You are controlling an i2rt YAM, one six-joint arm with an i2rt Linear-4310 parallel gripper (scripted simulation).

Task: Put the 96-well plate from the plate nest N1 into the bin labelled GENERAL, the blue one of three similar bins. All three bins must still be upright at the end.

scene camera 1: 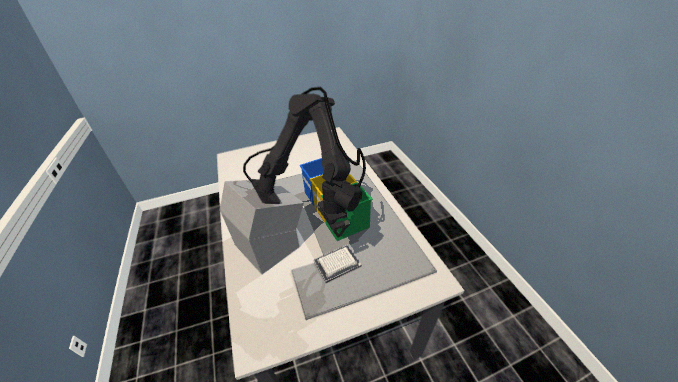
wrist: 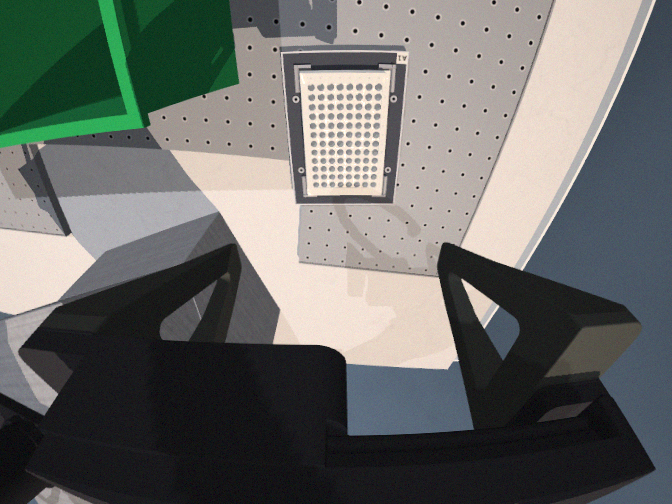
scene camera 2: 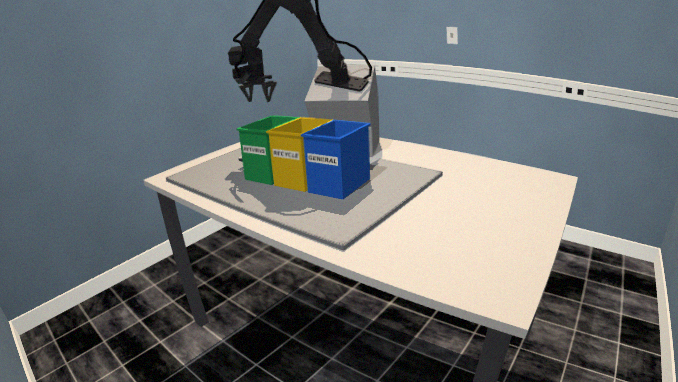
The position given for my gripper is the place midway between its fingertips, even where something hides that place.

In view: my gripper [wrist: 339,254], a white 96-well plate [wrist: 365,124], a blue general bin [scene camera 2: 335,167], a green returns bin [scene camera 1: 359,218] and a dark plate nest N1 [wrist: 321,60].
The green returns bin shows as well in the wrist view [wrist: 65,83]. The wrist view does not show the blue general bin: it is out of frame.
